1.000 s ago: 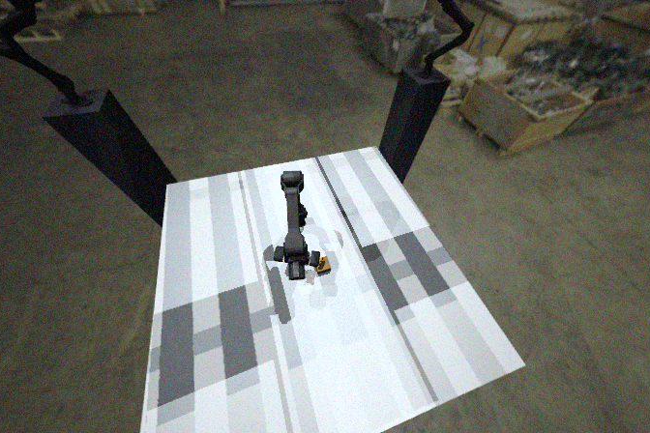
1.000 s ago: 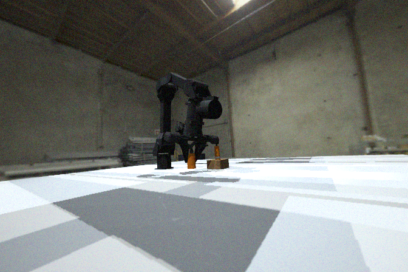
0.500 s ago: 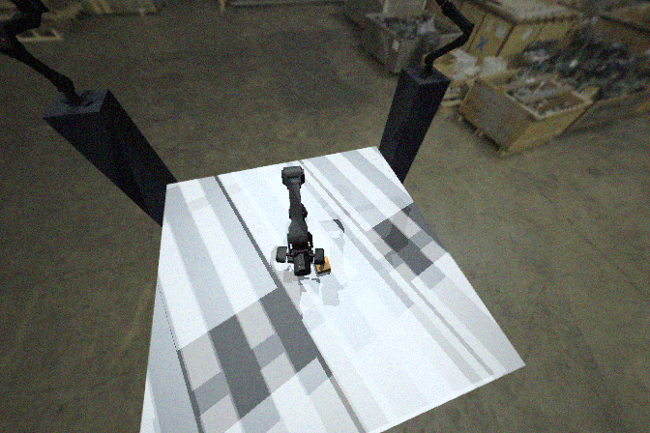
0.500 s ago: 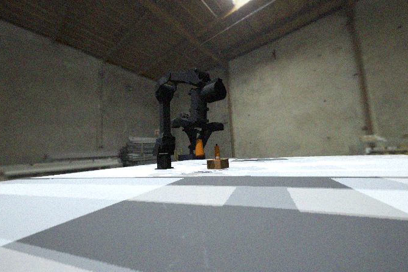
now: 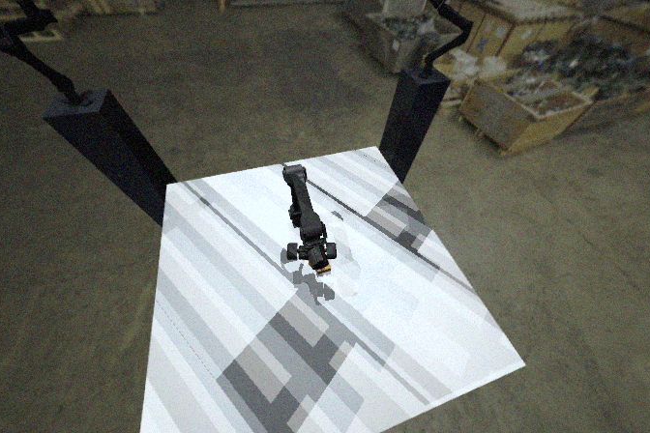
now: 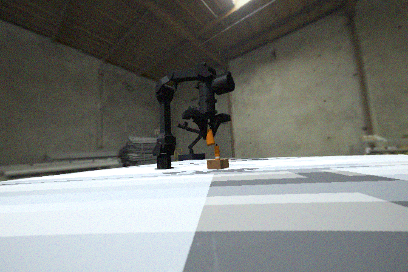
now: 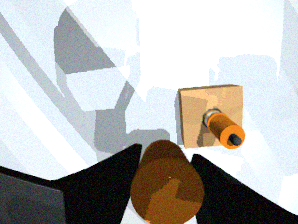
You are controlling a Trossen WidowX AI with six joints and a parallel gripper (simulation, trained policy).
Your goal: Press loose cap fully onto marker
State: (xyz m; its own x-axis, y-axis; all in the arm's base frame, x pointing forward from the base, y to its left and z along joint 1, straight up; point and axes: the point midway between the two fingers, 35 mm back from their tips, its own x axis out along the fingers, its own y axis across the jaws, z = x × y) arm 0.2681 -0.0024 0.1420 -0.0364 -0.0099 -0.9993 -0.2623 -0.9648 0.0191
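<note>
The orange marker lies 5 cm to the left of my gripper tip and 4 cm below it. From my gripper tip the other things lie so: orange cap (1 cm ahead, 1 cm above); tan holder block (5 cm to the left, 9 cm below).
</note>
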